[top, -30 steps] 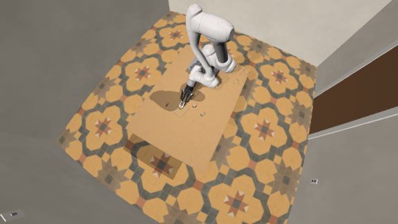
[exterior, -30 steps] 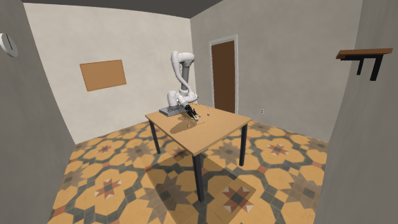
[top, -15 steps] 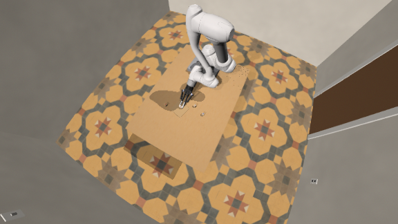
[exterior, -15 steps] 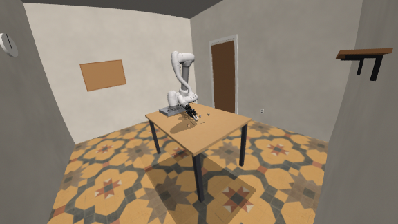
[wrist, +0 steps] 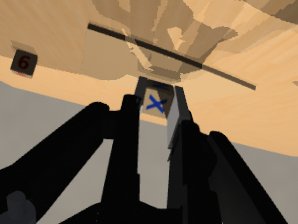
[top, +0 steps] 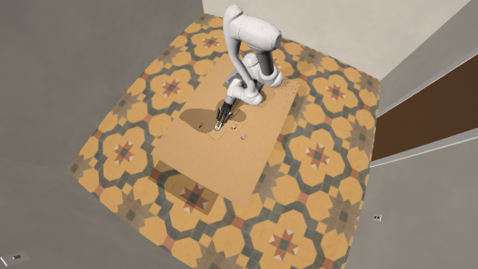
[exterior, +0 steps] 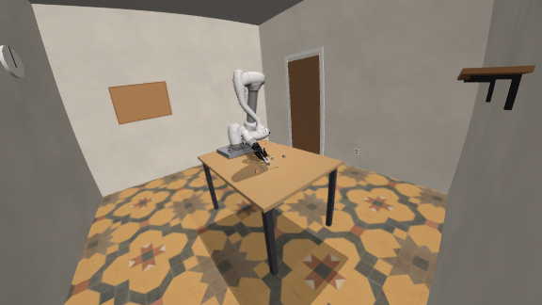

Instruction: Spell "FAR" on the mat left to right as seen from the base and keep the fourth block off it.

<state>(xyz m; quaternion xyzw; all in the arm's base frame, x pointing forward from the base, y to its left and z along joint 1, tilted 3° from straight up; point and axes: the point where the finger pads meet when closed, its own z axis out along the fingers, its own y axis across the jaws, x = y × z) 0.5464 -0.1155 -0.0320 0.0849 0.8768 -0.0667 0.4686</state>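
Right now my hand is 40 mm short of the tan mat, 40 mm above it and 20 mm to the left of it. Also, from my hand: R block: 170 mm to the right, 40 mm ahead, 30 mm below.
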